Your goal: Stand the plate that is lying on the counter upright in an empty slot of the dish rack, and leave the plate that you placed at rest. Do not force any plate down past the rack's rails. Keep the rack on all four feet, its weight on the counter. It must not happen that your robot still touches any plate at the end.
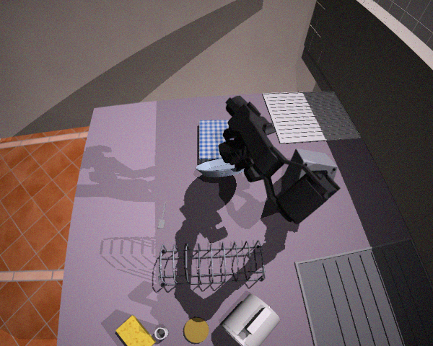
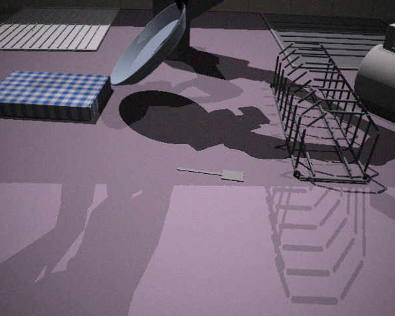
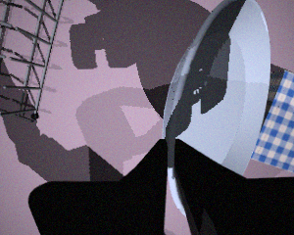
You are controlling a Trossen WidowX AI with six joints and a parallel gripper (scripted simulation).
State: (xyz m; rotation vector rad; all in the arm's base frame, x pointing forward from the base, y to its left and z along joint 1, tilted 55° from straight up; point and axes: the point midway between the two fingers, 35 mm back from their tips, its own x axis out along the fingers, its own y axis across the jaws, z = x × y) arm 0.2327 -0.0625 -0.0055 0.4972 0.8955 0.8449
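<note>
The pale blue plate lies 100 mm below my hand, 50 mm to the right of it and 40 mm ahead of it. Round my hand: yellow disc (470 mm to the left, 200 mm below, 100 mm ahead); small spatula (250 mm ahead, 210 mm below, 110 mm to the left); white toaster (450 mm to the left, 150 mm below, 50 mm behind).
</note>
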